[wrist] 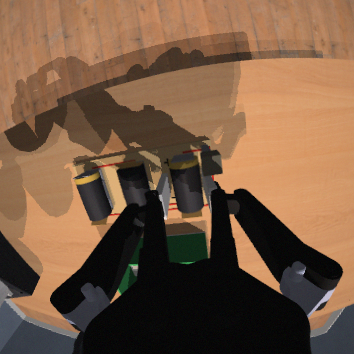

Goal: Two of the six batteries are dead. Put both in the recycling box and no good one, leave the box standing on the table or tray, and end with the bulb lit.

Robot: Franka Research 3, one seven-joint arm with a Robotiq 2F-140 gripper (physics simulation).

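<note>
Three dark batteries with yellow bands lie side by side in a pale holder (114, 187) with red lines. The left battery (93, 196) is tilted, the middle battery (134, 182) is partly behind my left finger, and the right battery (186, 187) shows ahead of the space between my fingers. My gripper (185, 179) is partly open and empty, its two fingertips apart over the near part of the holder. A green box (186, 246) stands nearer, largely hidden by the gripper body. The bulb and other batteries cannot be made out.
A small dark grey block (212, 162) sits at the holder's right end. The round wooden table (295, 130) has a curved far edge, with a plank floor beyond. A dark object (17, 267) stands at the lower left. Arm shadows fall across the table's far left part.
</note>
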